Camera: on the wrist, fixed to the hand. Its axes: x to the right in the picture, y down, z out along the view.
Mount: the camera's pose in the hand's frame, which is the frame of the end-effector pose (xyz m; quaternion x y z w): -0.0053 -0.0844 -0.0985 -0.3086 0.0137 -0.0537 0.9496
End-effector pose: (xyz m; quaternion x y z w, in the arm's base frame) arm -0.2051 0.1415 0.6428 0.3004 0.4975 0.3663 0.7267
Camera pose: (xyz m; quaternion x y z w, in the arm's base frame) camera -0.2795 0.0977 0.5459 0.0293 0.3855 0.4664 0.7956
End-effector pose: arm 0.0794 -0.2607 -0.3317 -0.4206 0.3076 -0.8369 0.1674
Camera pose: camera 0.0012 -0.1573 -0.3246 0.4561 -0.5301 0.7145 0.0200
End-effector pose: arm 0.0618 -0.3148 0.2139 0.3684 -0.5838 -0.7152 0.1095
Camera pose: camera 0.1531 -0.3611 0.1341 0.3572 -0.3124 -0.8601 0.1873
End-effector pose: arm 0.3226 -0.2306 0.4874 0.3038 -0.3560 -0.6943 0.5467
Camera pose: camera 0.3578 -0.2289 0.3625 0.1484 -0.1000 -0.7944 0.5805
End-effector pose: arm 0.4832 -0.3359 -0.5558 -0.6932 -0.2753 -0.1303 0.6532
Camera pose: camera 0.4499 -0.4337 -0.4772 -0.8433 -0.2495 -0.2533 0.4031
